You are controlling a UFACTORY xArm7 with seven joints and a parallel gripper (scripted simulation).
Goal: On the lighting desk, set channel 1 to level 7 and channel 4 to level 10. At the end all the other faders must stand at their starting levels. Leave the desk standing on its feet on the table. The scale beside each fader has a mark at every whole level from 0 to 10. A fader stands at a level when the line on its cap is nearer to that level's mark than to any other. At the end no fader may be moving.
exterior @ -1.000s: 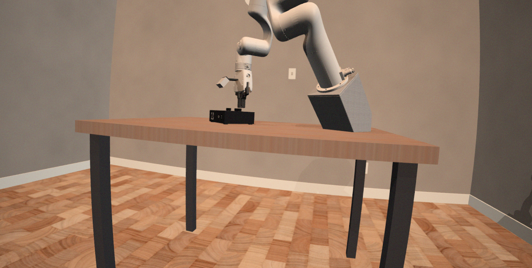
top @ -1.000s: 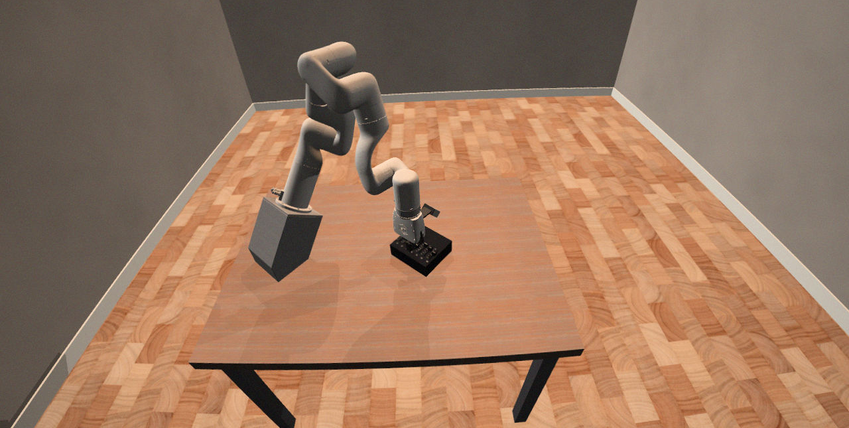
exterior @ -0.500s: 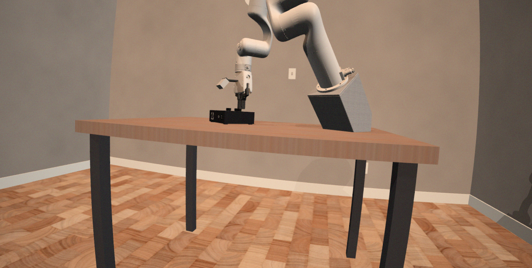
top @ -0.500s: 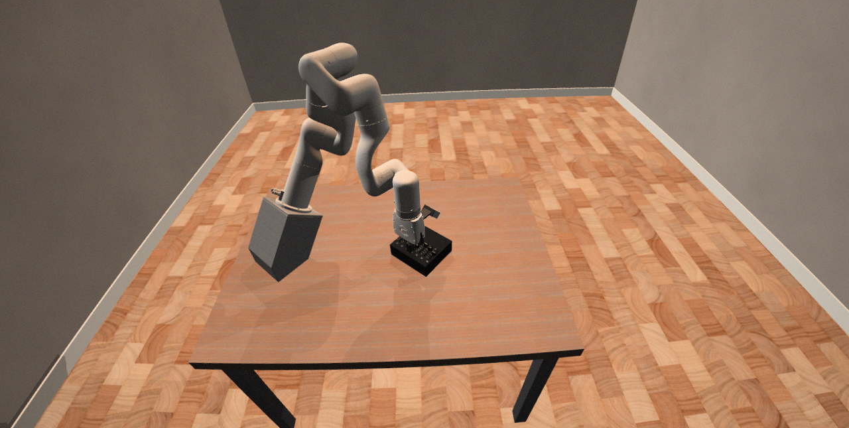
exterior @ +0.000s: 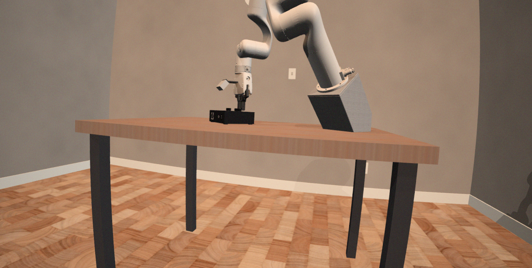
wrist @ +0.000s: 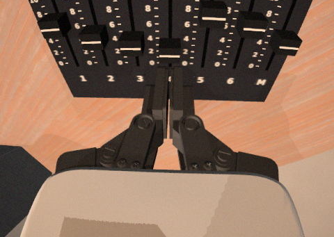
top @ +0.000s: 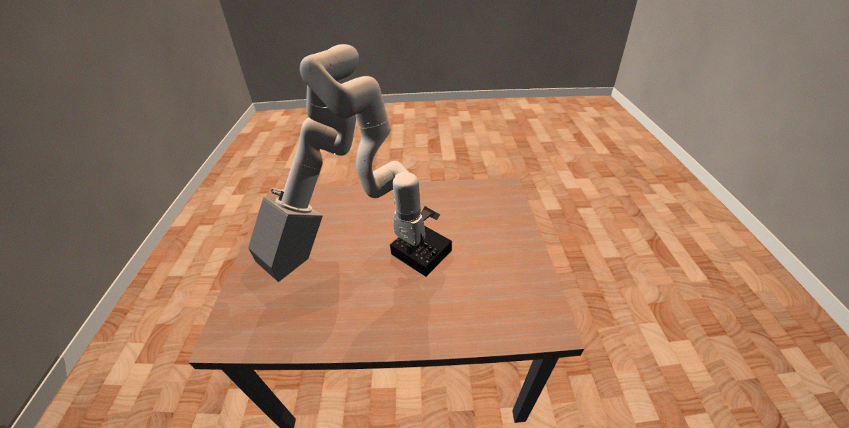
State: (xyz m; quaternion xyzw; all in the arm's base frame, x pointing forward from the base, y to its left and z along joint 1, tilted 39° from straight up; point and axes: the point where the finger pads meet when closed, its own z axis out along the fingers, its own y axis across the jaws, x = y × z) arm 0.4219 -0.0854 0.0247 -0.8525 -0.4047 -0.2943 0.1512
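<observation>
The channel 4 fader cap lies 10 mm ahead of my hand, 20 mm to the left of it and 10 mm below it. The rest, counted from my hand: channel 5 fader cap: 50 mm ahead, 30 mm to the left, 10 mm below; then channel 2 fader cap: 20 mm behind, 50 mm to the left, 10 mm below; then channel 3 fader cap: 40 mm to the left, 10 mm below.
</observation>
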